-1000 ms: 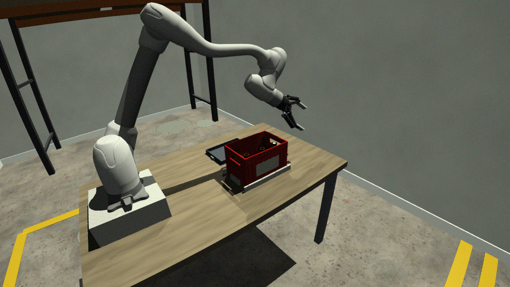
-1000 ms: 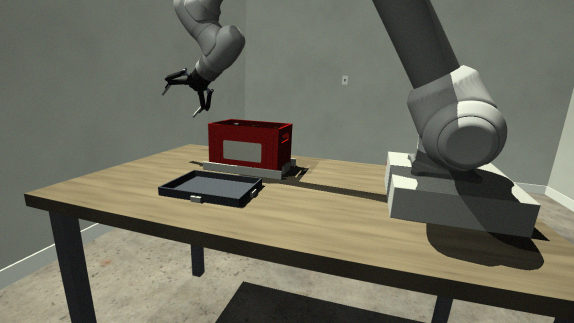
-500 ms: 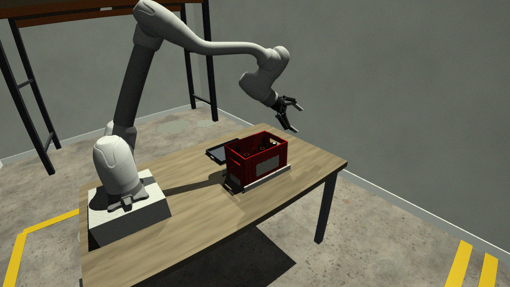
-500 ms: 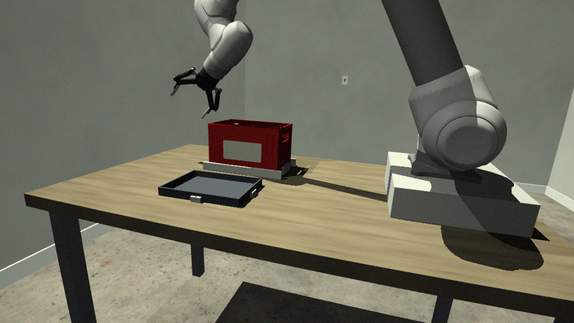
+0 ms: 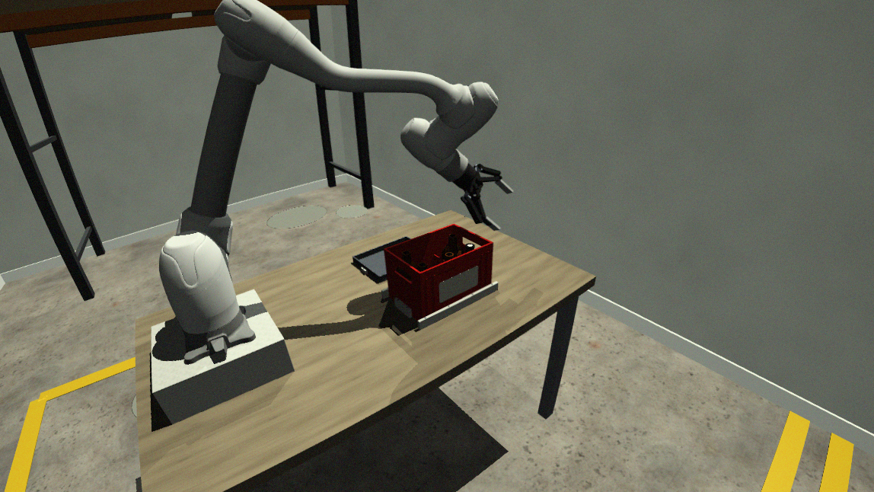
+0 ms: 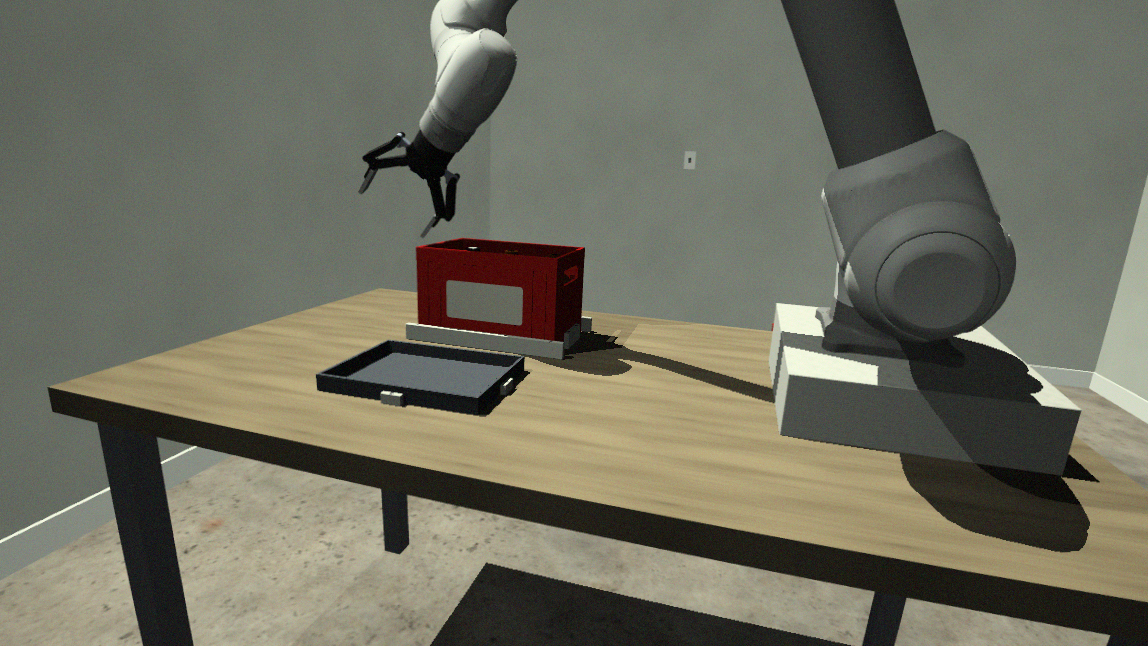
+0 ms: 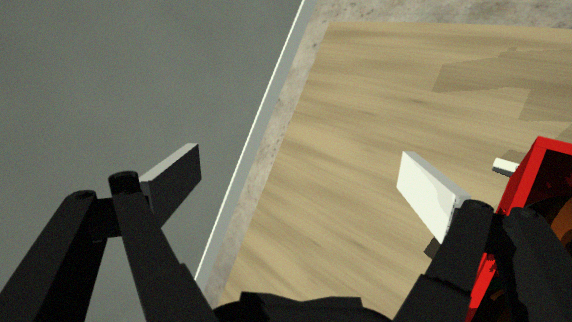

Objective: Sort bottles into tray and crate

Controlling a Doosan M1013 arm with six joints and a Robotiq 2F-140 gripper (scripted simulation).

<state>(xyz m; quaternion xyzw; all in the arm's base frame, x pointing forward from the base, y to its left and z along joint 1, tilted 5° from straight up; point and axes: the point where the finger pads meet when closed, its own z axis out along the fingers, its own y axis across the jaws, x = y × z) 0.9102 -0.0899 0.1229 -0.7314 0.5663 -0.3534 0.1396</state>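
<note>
The brown capped bottle lies 16 cm behind my hand, 14 cm below it and 3 cm to the right of it. Also, from my hand: red crate: 25 cm behind, 15 cm below, 1 cm to the left; dark tray: 29 cm to the left, 26 cm behind, 22 cm below.
</note>
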